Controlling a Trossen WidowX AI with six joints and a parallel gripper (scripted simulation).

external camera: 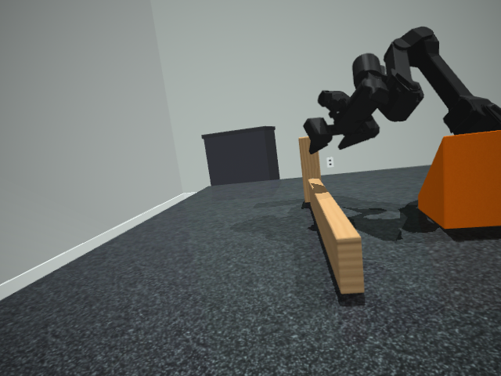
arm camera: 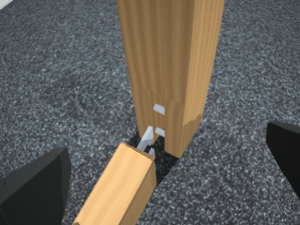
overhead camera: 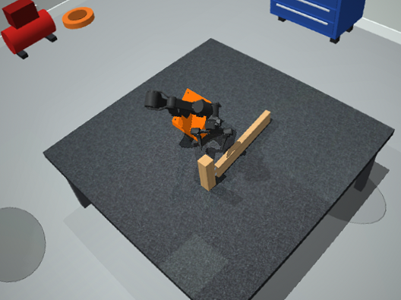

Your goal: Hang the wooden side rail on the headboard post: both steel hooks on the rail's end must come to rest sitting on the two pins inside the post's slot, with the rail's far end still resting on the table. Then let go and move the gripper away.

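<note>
Right now my gripper tip is 40 mm short of the wooden headboard post, 70 mm to the left of it and 60 mm above it.
</note>
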